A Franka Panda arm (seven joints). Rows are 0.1 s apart.
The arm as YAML. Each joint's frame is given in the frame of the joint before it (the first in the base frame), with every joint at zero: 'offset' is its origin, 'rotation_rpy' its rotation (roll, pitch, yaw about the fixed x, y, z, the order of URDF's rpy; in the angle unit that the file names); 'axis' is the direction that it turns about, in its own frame. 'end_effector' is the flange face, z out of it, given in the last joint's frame.
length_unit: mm
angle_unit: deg
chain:
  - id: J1
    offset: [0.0, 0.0, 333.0]
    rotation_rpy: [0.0, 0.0, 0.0]
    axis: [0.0, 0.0, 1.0]
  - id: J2
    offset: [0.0, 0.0, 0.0]
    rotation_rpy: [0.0, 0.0, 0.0]
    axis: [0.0, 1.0, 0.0]
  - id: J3
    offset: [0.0, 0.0, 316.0]
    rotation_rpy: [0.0, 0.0, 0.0]
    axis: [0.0, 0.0, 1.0]
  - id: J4
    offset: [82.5, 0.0, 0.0]
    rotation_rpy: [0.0, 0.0, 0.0]
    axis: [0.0, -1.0, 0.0]
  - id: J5
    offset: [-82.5, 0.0, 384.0]
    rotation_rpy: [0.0, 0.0, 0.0]
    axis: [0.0, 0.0, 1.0]
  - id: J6
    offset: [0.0, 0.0, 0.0]
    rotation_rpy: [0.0, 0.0, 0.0]
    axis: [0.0, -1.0, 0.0]
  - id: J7
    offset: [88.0, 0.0, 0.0]
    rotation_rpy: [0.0, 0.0, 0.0]
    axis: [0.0, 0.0, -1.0]
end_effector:
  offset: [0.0, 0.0, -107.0]
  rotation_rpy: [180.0, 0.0, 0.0]
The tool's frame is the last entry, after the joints.
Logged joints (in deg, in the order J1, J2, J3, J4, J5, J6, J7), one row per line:
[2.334, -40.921, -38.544, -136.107, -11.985, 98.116, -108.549]
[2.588, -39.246, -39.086, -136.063, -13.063, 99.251, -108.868]
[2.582, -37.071, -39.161, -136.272, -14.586, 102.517, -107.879]
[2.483, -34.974, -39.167, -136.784, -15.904, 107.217, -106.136]
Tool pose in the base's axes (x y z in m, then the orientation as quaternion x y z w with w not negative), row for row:
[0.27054, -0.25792, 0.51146, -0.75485, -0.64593, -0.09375, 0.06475]
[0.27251, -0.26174, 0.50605, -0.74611, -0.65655, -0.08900, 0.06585]
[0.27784, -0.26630, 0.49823, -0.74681, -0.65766, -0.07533, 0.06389]
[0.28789, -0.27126, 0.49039, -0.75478, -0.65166, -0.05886, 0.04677]
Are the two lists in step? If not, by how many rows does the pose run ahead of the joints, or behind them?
The pose runs 1 row behind the joints: the pose in row i belongs to the joints in row i - 1.
